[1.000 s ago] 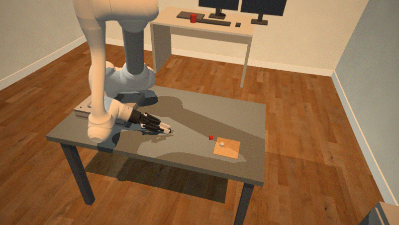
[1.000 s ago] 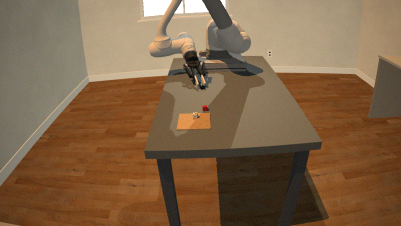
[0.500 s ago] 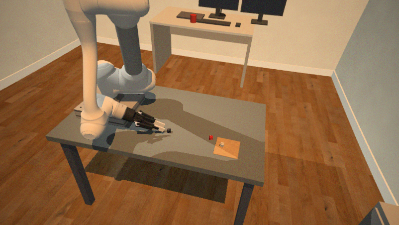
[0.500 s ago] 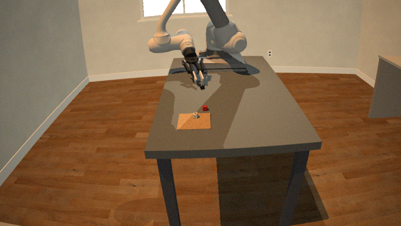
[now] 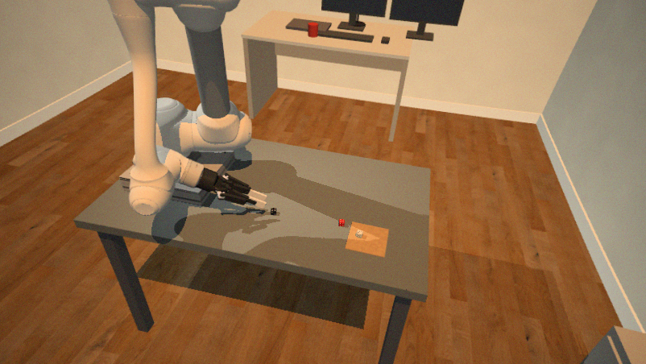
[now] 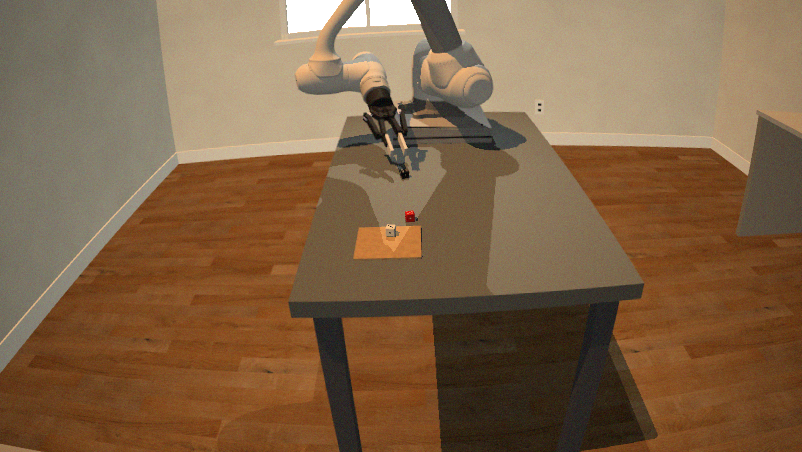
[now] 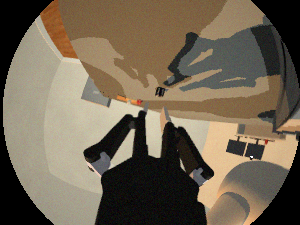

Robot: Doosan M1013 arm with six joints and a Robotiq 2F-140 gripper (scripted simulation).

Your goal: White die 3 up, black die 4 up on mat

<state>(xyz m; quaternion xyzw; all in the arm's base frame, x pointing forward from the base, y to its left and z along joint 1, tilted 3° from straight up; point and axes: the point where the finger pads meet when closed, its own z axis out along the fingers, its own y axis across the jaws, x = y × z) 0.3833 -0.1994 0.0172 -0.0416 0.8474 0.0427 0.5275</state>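
Right now the black die is 6 cm ahead of my hand, 1 cm to the left of it and 7 cm below it. From my hand the other things lie so: white die 39 cm ahead, 8 cm to the right, 6 cm below; orange mat 42 cm ahead, 9 cm to the right, 8 cm below; red die 32 cm ahead, 2 cm to the right, 7 cm below.
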